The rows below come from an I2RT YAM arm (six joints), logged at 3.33 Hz.
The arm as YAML. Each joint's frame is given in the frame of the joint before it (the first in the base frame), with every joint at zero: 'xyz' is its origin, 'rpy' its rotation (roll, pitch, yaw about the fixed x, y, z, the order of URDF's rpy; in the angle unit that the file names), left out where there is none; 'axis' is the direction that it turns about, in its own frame. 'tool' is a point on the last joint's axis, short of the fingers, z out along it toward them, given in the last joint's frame.
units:
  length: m
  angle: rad
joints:
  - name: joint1
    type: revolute
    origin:
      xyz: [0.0, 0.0, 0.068]
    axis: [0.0, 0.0, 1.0]
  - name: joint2
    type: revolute
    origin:
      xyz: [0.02, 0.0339, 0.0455]
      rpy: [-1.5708, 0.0, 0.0]
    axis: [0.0, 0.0, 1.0]
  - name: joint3
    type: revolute
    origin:
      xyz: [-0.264, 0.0, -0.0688]
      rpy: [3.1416, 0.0, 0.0]
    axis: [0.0, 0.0, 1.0]
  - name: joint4
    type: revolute
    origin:
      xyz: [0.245, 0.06, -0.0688]
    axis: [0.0, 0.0, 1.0]
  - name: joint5
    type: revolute
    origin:
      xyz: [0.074, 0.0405, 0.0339]
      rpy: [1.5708, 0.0, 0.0]
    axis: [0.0, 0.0, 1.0]
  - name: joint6
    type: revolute
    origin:
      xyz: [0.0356, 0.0, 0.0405]
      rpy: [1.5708, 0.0, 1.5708]
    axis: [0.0, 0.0, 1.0]
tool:
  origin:
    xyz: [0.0, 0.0, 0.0]
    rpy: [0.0, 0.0, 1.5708]
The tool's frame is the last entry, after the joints.
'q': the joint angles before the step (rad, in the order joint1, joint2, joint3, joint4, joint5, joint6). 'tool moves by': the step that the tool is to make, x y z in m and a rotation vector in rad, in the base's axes. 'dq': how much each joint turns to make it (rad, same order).
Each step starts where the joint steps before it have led.
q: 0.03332 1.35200 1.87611 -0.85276 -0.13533 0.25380
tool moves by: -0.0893 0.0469 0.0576 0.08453 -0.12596 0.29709
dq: 0.29642 -0.07983 0.23195 -0.16474 -0.01638 0.05847
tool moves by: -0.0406 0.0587 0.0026 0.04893 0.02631 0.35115
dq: 0.44342 0.00020 0.01242 -0.00113 0.08110 0.07090
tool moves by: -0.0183 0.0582 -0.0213 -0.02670 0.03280 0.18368
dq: 0.28984 0.02423 -0.11721 0.10090 0.10233 0.02977
